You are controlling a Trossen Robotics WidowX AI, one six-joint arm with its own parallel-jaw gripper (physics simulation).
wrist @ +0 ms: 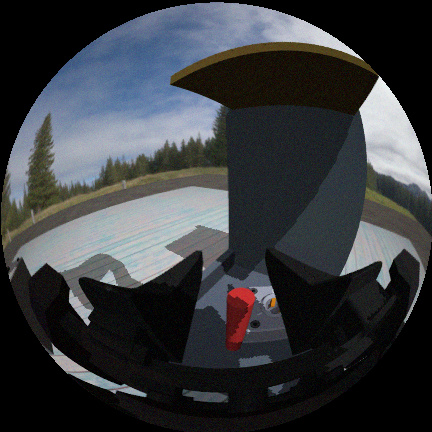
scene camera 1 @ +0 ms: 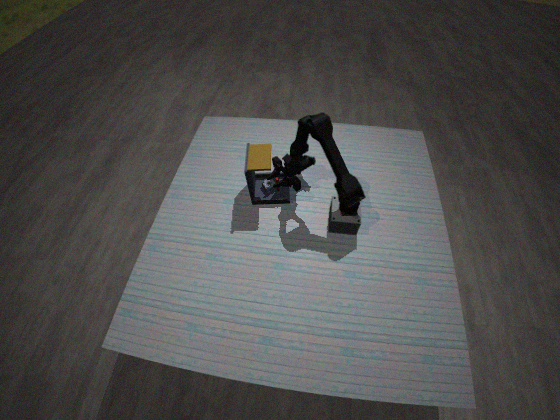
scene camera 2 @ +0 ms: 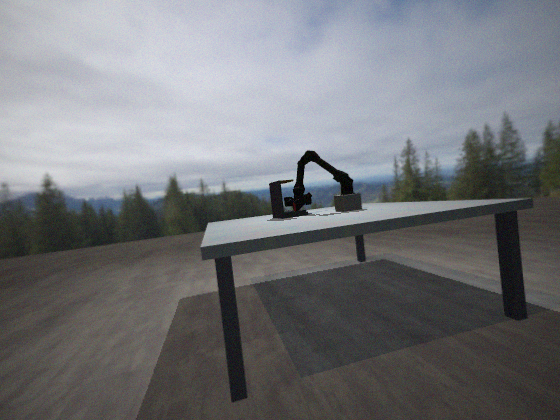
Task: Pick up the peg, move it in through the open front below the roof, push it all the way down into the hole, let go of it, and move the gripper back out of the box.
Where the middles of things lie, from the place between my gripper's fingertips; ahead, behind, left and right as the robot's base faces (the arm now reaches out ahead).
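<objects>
The red peg [wrist: 239,301] has my hand 30 mm past it and 20 mm to the left of it, with my hand 40 mm above it. Counted from my hand, the dark back wall [wrist: 296,174] is 80 mm ahead, 20 mm to the right and 30 mm above. The box [scene camera 1: 283,196] is 30 mm to the right of my hand and 30 mm above it.
</objects>
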